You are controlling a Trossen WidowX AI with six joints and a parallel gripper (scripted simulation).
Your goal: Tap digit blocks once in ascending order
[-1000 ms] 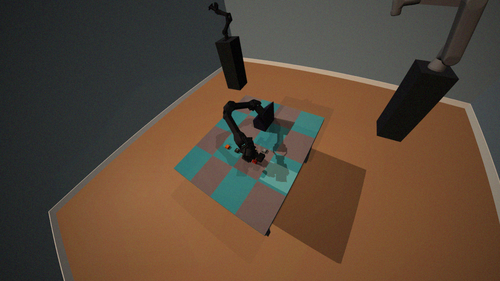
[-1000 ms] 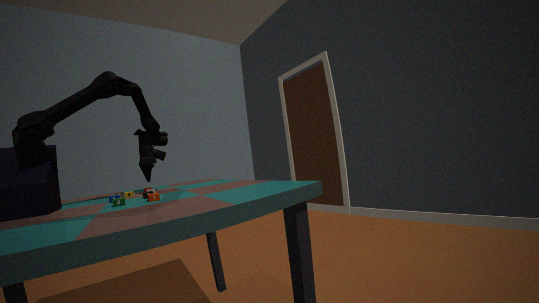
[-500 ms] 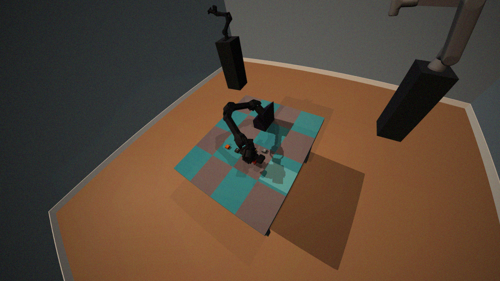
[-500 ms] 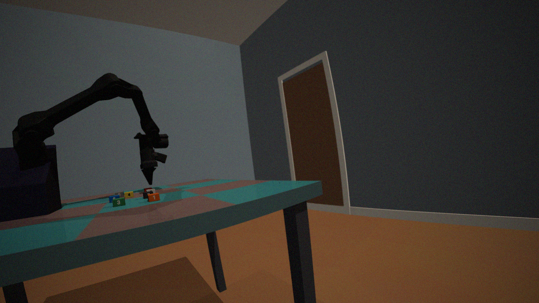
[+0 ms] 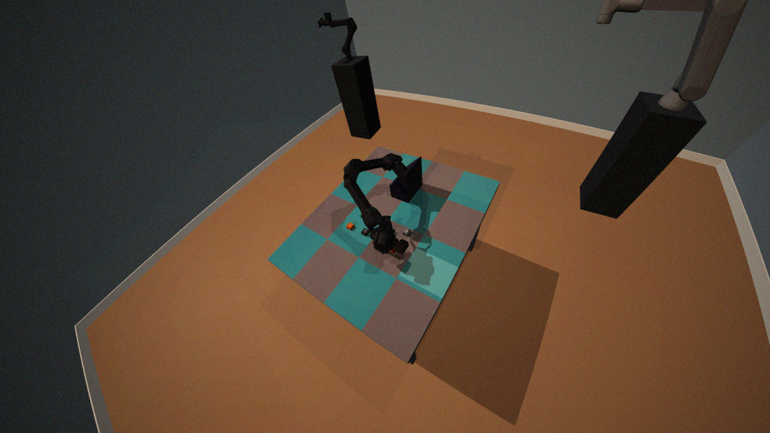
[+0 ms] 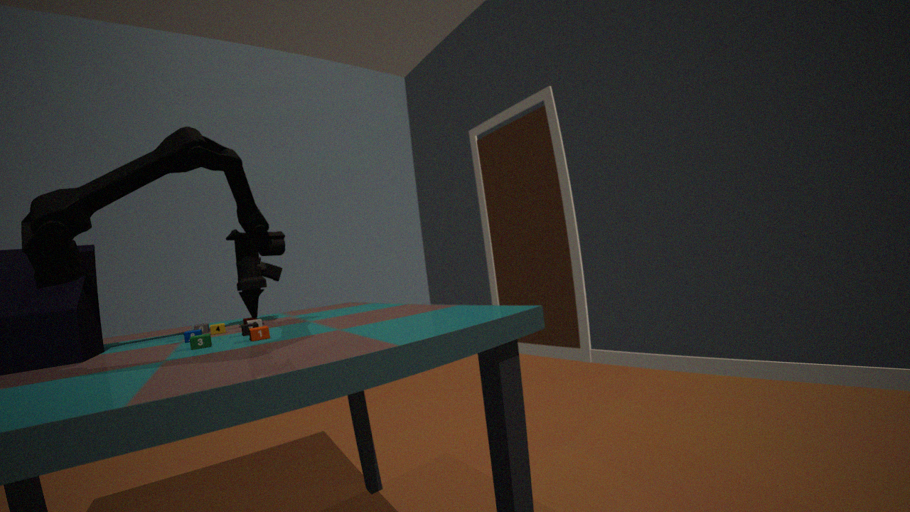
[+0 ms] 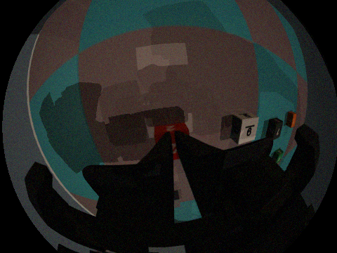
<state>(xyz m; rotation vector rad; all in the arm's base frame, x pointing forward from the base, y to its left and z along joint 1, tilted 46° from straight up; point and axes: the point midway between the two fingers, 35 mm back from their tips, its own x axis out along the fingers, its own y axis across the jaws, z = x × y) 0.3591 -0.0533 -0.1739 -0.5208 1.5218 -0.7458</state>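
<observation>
The red block is 1 cm behind my gripper tip and 1 cm below it. Round my gripper tip: white block (2 cm behind, 9 cm to the right, 1 cm below); then grey block (13 cm behind, 3 cm to the left, 1 cm below); then yellow block (10 cm behind, 5 cm to the right, 1 cm below).
</observation>
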